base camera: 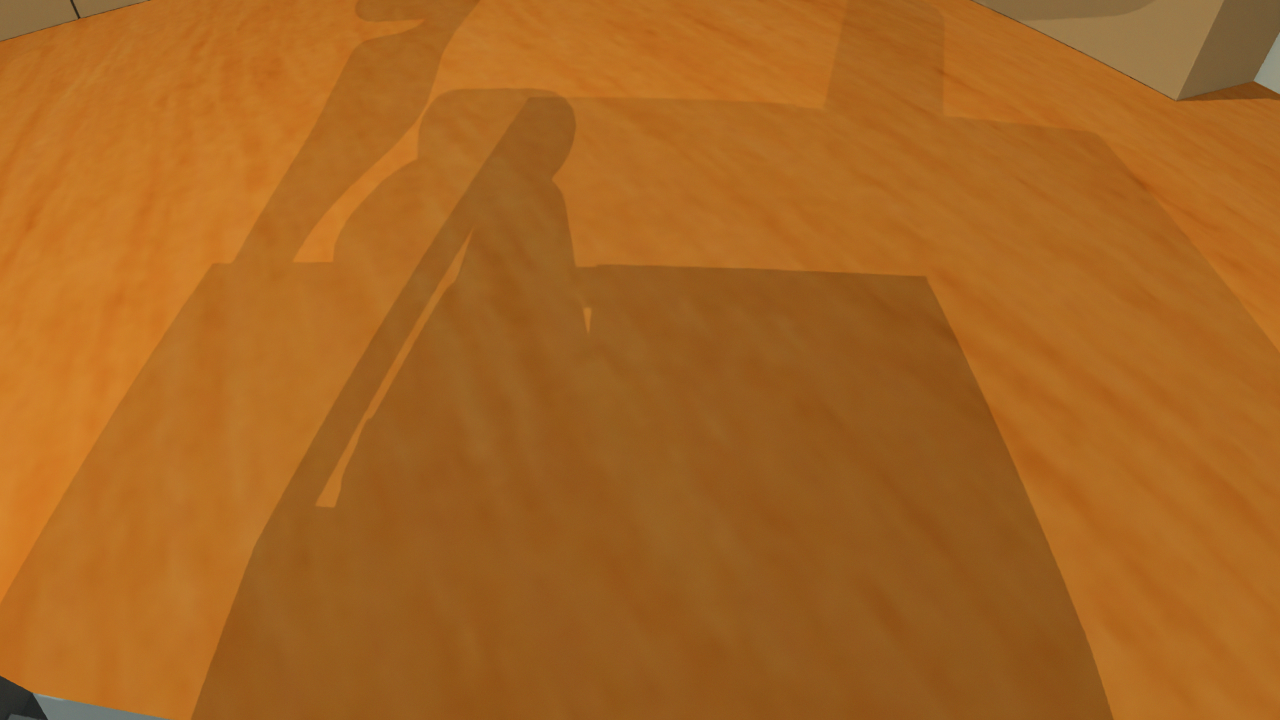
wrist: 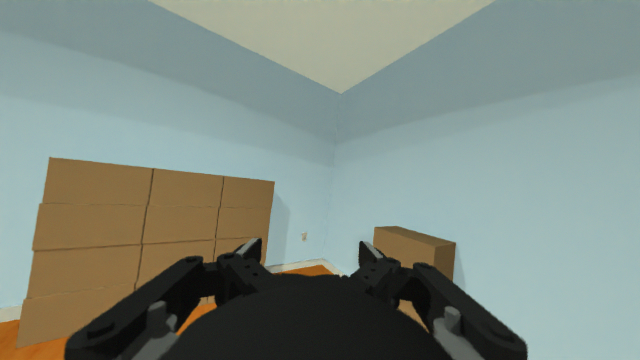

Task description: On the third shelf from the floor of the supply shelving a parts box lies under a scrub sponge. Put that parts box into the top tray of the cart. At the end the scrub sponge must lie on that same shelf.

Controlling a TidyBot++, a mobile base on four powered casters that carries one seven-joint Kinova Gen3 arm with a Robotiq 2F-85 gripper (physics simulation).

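Places are measured from the arm's base along level axes (x right, y back, z down), in millimetres.
Pixels of known places: gripper, fingertip midpoint: (wrist: pixel 310 250).
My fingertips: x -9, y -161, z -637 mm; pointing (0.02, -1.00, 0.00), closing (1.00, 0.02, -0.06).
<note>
Behind a point stands the place of what it marks.
My gripper (wrist: pixel 310 250) {y -161, x -9, z -637 mm} is open in the wrist view, with its two fingers wide apart and no object between them. It points out across the room, toward the corner where two light blue walls meet. The supply shelving, the parts box, the scrub sponge and the cart do not show in the base camera view or the wrist view.
A wall of stacked brown boxes (wrist: pixel 180 225) {y -1425, x -963, z -268 mm} stands at the left in the wrist view. Another brown box (wrist: pixel 405 246) {y -1144, x 671, z -352 mm} stands by the right wall. In the base camera view, shadows of the arm and base fall on the orange wooden floor (base camera: pixel 134 134) {y -801, x -649, z 397 mm}; a brown box (base camera: pixel 1136 40) {y -1072, x 710, z 343 mm} stands at the upper right.
</note>
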